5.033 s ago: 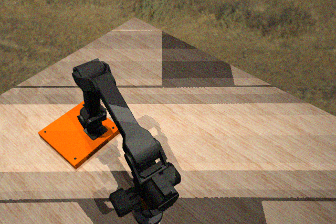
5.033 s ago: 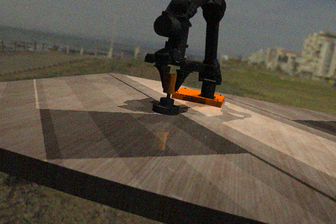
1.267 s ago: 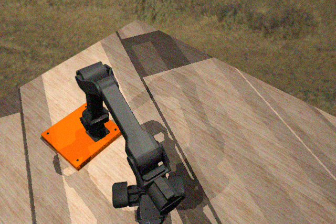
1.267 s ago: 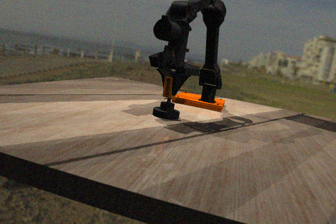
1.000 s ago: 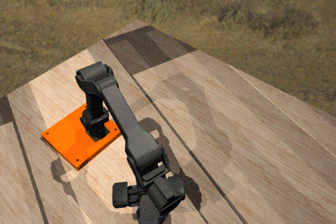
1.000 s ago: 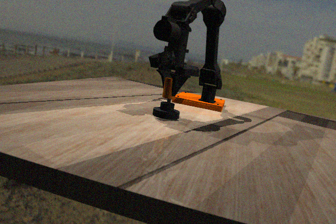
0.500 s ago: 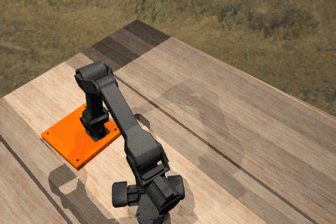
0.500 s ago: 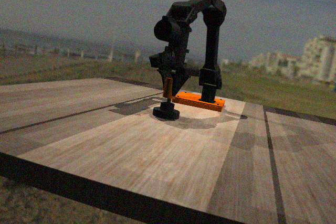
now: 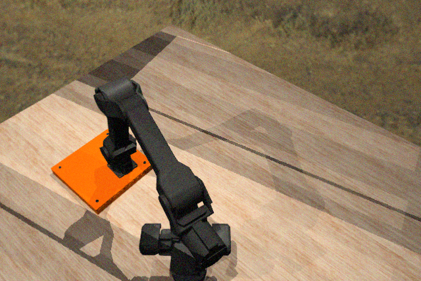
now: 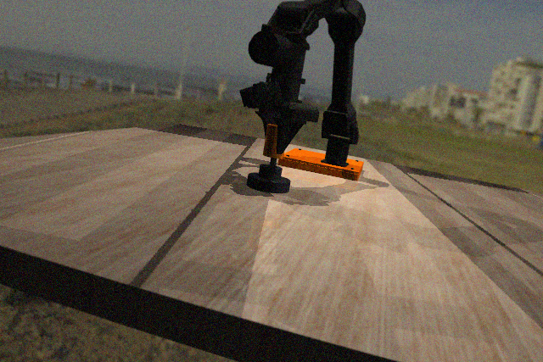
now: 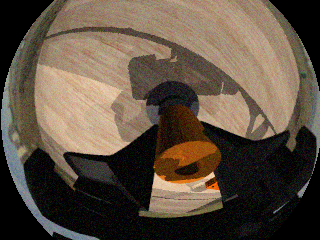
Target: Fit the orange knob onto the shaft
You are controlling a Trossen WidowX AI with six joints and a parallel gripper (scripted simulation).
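Now: gripper tip 20 mm below the orange knob. The rest, counted from my gripper tip: dark round pedestal 40 mm below.
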